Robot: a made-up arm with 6 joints. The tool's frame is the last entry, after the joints. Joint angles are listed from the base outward.
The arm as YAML. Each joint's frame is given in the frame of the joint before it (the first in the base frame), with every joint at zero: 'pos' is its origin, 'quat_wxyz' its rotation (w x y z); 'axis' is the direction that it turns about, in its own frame. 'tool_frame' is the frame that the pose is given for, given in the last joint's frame.
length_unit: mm
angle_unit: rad
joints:
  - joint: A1
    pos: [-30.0, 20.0, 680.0]
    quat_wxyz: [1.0, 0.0, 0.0, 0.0]
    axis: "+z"
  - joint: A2
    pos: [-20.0, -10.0, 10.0]
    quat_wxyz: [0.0, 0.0, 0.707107, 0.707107]
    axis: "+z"
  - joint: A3
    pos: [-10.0, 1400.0, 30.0]
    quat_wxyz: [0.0, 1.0, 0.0, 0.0]
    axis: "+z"
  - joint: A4
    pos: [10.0, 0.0, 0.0]
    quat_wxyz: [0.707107, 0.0, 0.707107, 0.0]
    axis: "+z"
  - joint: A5
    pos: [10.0, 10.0, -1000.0]
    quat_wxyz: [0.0, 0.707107, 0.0, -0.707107]
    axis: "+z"
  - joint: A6
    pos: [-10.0, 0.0, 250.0]
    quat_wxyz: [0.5, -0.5, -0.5, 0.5]
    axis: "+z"
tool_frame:
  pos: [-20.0, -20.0, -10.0]
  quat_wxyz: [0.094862, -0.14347, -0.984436, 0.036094]
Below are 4 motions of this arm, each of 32 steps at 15 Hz.
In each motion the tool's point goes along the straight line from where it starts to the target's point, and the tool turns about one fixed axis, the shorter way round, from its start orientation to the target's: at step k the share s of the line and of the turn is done. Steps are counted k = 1, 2, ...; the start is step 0. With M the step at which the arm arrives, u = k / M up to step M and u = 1 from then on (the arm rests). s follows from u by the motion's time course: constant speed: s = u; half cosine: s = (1 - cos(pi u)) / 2; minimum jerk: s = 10 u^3 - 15 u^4 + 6 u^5.
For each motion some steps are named. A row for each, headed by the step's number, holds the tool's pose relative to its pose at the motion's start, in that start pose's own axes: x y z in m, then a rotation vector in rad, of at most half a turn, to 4 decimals.
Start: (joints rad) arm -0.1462 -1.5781 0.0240 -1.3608 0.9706 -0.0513
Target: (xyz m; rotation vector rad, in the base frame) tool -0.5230 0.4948 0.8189 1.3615 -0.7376 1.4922
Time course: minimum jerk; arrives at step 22
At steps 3, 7, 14, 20, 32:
3: -0.0086 -0.0087 -0.0205 0.0125 -0.0128 -0.0025
7: -0.0789 -0.0803 -0.1880 0.1148 -0.1173 -0.0229
14: -0.3119 -0.3177 -0.7433 0.4541 -0.4641 -0.0906
20: -0.4169 -0.4246 -0.9935 0.6070 -0.6203 -0.1211
32: -0.4197 -0.4274 -1.0000 0.6110 -0.6243 -0.1219

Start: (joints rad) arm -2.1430 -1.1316 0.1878 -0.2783 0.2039 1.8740
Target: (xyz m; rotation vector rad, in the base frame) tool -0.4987 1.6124 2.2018 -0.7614 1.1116 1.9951
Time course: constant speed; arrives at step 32
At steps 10, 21, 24, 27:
10: 0.2963 -0.1085 0.0703 0.2478 0.1635 -0.1261
21: 0.6221 -0.2279 0.1477 0.5204 0.3434 -0.2648
24: 0.7110 -0.2604 0.1688 0.5948 0.3925 -0.3026
27: 0.7999 -0.2930 0.1899 0.6691 0.4415 -0.3405

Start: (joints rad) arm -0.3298 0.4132 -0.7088 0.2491 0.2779 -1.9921
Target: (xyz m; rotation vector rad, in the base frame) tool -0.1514 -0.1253 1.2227 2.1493 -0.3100 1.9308
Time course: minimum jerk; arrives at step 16
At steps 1, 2, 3, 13, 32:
1: -0.0003 -0.0017 -0.0017 -0.0014 0.0012 0.0020
2: -0.0020 -0.0121 -0.0124 -0.0102 0.0083 0.0145
3: -0.0061 -0.0369 -0.0377 -0.0311 0.0254 0.0440
13: -0.1192 -0.7192 -0.7354 -0.6056 0.4945 0.8586
32: -0.1253 -0.7560 -0.7731 -0.6367 0.5199 0.9027

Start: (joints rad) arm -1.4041 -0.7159 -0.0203 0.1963 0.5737 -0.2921
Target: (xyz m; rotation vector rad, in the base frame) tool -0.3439 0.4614 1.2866 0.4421 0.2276 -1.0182
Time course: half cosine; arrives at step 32
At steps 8, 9, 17, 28, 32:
8: 0.0430 -0.0029 -0.1654 0.0219 -0.0165 -0.0012
9: 0.0536 -0.0037 -0.2065 0.0273 -0.0206 -0.0015
17: 0.1611 -0.0110 -0.6201 0.0820 -0.0619 -0.0044
28: 0.2823 -0.0194 -1.0865 0.1436 -0.1085 -0.0077
32: 0.2935 -0.0201 -1.1294 0.1493 -0.1127 -0.0080

